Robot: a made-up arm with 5 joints.
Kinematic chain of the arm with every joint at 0, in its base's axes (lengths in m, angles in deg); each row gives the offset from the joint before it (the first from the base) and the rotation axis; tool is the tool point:
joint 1: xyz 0 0 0.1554 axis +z
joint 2: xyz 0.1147 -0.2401 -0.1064 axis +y
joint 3: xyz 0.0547 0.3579 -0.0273 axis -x
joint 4: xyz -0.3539 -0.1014 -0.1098 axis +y
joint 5: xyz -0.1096 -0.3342 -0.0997 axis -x
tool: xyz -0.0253 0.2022 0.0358
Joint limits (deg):
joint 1: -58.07..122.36
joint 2: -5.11..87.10
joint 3: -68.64..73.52
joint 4: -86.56..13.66
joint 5: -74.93..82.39
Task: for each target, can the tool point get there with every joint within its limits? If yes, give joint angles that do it. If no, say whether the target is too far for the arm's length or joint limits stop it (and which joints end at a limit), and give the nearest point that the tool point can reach.
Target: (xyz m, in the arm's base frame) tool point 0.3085 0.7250 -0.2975
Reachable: no: joint limits stop it (at a limit: joint 1, joint 3, joint 5) | nearest point 0.1060 0.5587 -0.2767 | short by 0.263 m
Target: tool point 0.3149 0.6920 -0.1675
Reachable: no: joint limits stop it (at a limit: joint 1, joint 3) | nearest point 0.1022 0.5683 -0.1705 | short by 0.246 m
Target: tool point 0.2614 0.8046 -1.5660
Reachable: no: too far | nearest point 0.1098 0.3882 -0.5346 | short by 1.123 m
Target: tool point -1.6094 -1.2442 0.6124
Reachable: no: too far | nearest point -0.5166 -0.3994 0.2531 | short by 1.427 m
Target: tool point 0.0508 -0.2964 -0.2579
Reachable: yes | joints 91.32 8.03 -13.11 -24.74 19.92
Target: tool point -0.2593 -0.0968 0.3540
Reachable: yes | joints -7.61 64.06 -22.21 3.23 -35.18
